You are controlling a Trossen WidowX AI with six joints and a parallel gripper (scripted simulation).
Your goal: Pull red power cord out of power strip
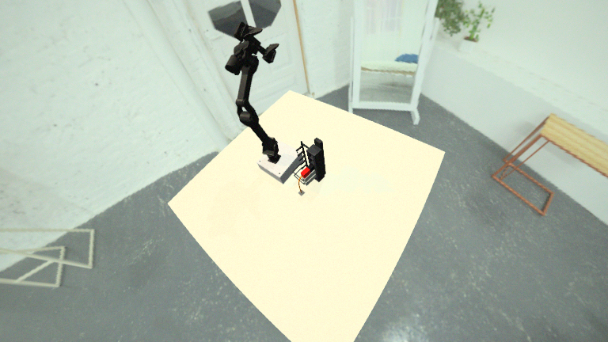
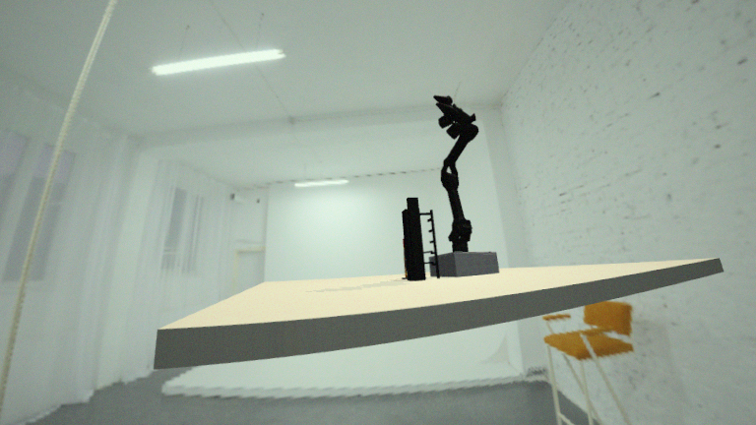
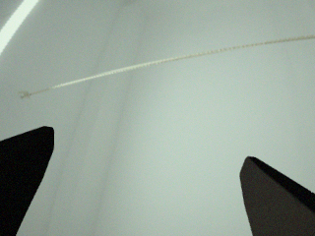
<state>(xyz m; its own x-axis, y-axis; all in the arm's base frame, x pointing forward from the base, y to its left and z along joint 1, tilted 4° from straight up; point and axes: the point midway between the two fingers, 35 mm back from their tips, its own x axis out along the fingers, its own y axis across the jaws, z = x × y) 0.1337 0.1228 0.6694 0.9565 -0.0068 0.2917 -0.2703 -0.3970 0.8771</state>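
My gripper tip is 62 cm above the red plug, 13 cm to the left of it and 12 cm short of it.
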